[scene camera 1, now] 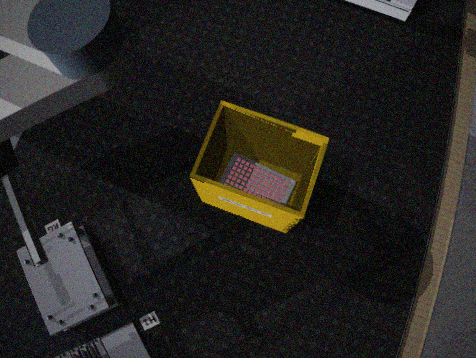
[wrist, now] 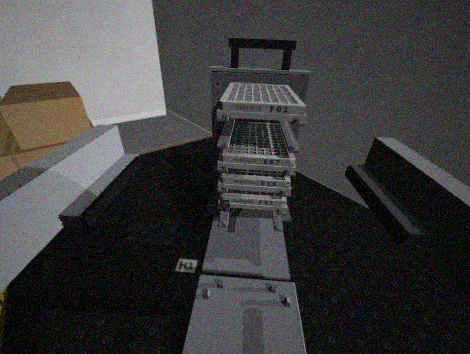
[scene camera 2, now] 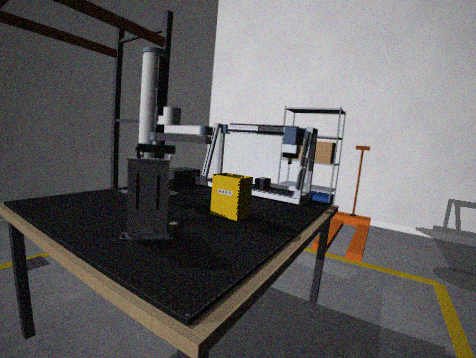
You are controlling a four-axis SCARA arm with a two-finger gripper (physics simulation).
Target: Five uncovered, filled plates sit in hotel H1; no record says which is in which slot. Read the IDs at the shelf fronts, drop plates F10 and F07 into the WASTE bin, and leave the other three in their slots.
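Places are measured from the arm's base along level axes (x ahead, y left, z up), in millimetres.
Pixels of known places: gripper, fingertip midpoint: point(wrist: 243, 150) point(scene camera 2: 156, 157).
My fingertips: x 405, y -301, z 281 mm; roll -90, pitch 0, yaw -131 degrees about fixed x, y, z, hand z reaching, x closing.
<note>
Ahead of a thing's pixels: the offset from my fingertips to its top centre.
The hotel H1 point(scene camera 2: 148, 197) point(wrist: 246, 245) stands ahead of the gripper in the wrist view. A plate marked F01 {3 mm down, 117 mm ahead, 127 mm right} point(wrist: 262, 100) is on top. Below a gap, three plates sit close together: the upper one {59 mm down, 117 mm ahead, 127 mm right} point(wrist: 257, 159) seems to end in 07, the middle one {87 mm down, 117 mm ahead, 127 mm right} point(wrist: 255, 185) looks like it ends in 10, and the lowest one {115 mm down, 117 mm ahead, 127 mm right} point(wrist: 254, 201) is unreadable. The yellow WASTE bin {69 mm down, 242 mm ahead, 275 mm left} point(scene camera 1: 245, 207) point(scene camera 2: 230, 197) holds a plate with pink wells {248 mm down, 242 mm ahead, 275 mm left} point(scene camera 1: 260, 181). My gripper point(wrist: 243, 150) is open and empty, its fingers apart on either side of the stack in the wrist view, short of it.
A grey stand with pegs, tagged RG {199 mm down, 21 mm back, 1 mm left} point(scene camera 1: 75, 280) point(wrist: 245, 325), is in front of the hotel. The H1 tag {268 mm down, 142 mm ahead, 17 mm right} point(scene camera 1: 149, 320) point(wrist: 186, 265) lies beside the hotel. A gantry frame point(scene camera 2: 257, 128) stands behind the bin. Cardboard boxes point(wrist: 47, 120) are at the left in the wrist view.
</note>
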